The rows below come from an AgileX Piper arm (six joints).
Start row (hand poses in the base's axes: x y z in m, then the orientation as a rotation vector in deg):
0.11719, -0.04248, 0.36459, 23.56, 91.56, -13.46
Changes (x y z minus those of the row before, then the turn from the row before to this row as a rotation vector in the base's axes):
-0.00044, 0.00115, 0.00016, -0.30, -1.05, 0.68
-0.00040, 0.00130, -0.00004, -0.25, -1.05, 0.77
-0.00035, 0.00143, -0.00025, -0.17, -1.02, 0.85
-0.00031, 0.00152, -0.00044, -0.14, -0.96, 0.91
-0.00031, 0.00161, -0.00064, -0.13, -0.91, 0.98
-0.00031, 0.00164, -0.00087, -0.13, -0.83, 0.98
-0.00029, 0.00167, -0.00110, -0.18, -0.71, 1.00
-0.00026, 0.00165, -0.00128, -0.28, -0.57, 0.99
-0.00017, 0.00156, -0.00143, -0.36, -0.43, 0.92
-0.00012, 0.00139, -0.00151, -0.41, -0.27, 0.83
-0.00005, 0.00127, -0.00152, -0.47, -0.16, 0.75
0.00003, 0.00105, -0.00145, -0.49, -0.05, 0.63
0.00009, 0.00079, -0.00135, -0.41, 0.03, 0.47
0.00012, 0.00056, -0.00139, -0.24, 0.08, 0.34
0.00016, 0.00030, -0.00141, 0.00, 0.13, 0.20
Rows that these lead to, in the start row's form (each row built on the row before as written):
0.11675, -0.04133, 0.36475, 22.84, 90.59, -12.93
0.11635, -0.04003, 0.36471, 22.09, 89.65, -12.29
0.11600, -0.03860, 0.36446, 21.34, 88.76, -11.54
0.11569, -0.03708, 0.36402, 20.57, 87.94, -10.74
0.11538, -0.03547, 0.36338, 19.75, 87.17, -9.89
0.11507, -0.03383, 0.36251, 18.93, 86.48, -9.06
0.11478, -0.03216, 0.36141, 18.05, 85.90, -8.27
0.11452, -0.03051, 0.36013, 17.10, 85.44, -7.59
0.11435, -0.02895, 0.35870, 16.13, 85.10, -7.05
0.11423, -0.02756, 0.35719, 15.19, 84.89, -6.65
0.11418, -0.02629, 0.35567, 14.26, 84.77, -6.37
0.11421, -0.02524, 0.35422, 13.40, 84.75, -6.22
0.11430, -0.02445, 0.35287, 12.72, 84.79, -6.15
0.11442, -0.02389, 0.35148, 12.27, 84.88, -6.06
0.11458, -0.02359, 0.35007, 12.12, 85.03, -5.91

